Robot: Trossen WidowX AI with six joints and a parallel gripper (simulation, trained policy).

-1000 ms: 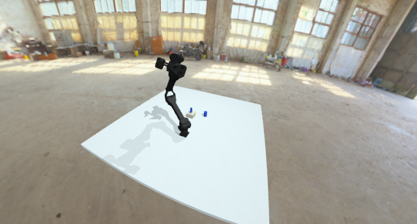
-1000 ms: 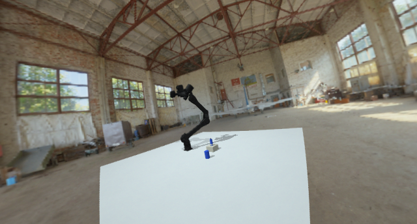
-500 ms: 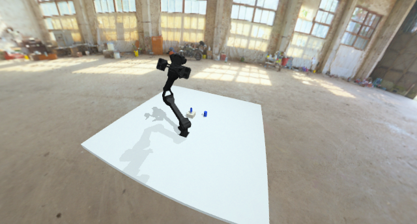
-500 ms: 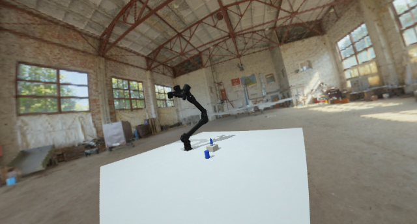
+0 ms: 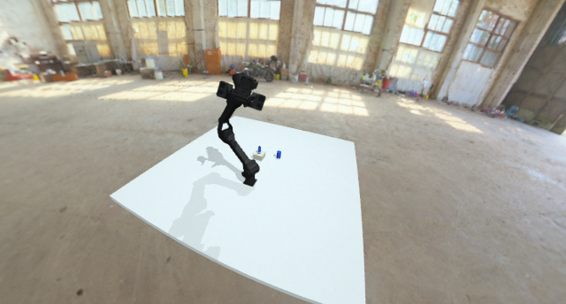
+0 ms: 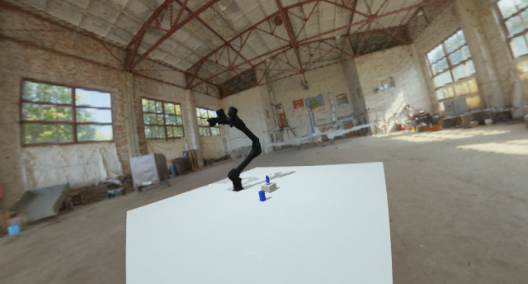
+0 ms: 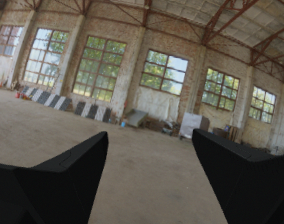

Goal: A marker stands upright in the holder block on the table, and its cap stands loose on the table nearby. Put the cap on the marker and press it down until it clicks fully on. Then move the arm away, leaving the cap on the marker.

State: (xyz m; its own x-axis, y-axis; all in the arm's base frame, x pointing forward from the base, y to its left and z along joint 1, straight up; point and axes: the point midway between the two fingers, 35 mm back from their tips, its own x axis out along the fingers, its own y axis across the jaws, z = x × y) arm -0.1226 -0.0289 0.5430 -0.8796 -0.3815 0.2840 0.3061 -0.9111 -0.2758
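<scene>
Right now my gripper tip is 460 mm short of the blue cap, 30 mm to the left of it and 530 mm above it. The rest, counted from my gripper tip: holder block 400 mm ahead, 100 mm to the left, 530 mm below; then blue marker 400 mm ahead, 100 mm to the left, 480 mm below.
</scene>
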